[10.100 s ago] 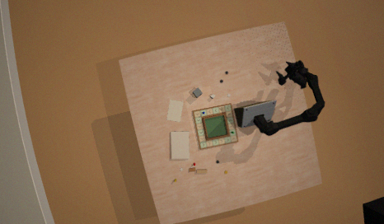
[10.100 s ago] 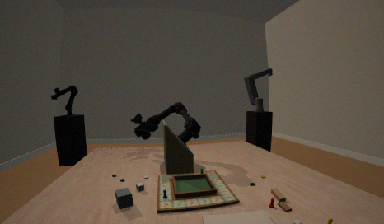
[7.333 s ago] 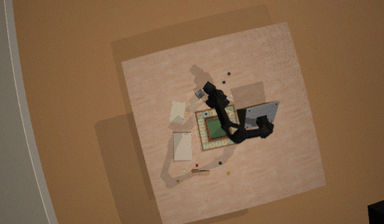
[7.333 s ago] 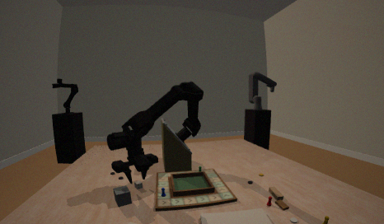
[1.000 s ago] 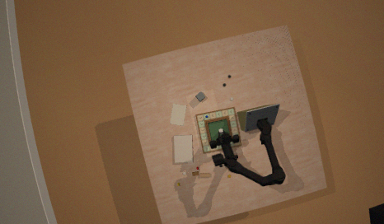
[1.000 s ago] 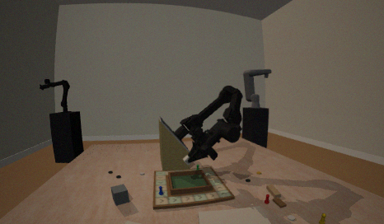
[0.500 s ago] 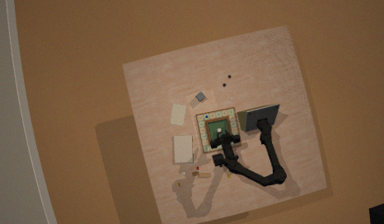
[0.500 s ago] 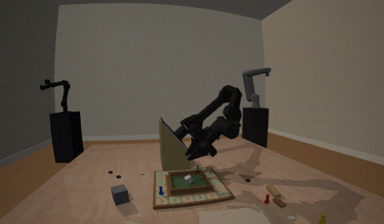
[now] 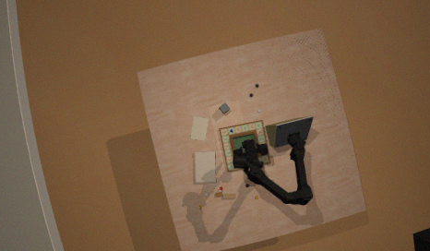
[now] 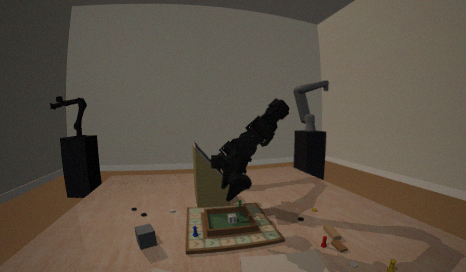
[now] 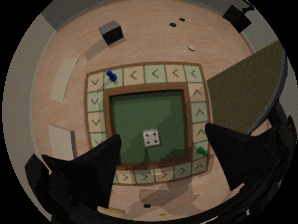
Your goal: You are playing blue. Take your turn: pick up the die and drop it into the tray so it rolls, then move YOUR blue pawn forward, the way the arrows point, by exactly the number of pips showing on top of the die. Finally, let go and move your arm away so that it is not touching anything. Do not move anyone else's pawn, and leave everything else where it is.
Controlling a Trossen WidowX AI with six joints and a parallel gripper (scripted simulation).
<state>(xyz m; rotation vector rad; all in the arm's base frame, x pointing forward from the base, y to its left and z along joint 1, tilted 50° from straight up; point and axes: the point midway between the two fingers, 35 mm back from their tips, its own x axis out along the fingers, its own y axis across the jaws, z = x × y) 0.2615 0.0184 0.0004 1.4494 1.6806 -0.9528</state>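
The blue pawn is 110 mm to the right of my gripper tip, 90 mm below it and 80 mm ahead of it. Round my gripper tip: grey die 90 mm below, 20 mm to the left, 10 mm ahead; green pawn 100 mm behind, 90 mm below, 80 mm to the left; green tray 110 mm below, 10 mm to the left, 10 mm ahead.
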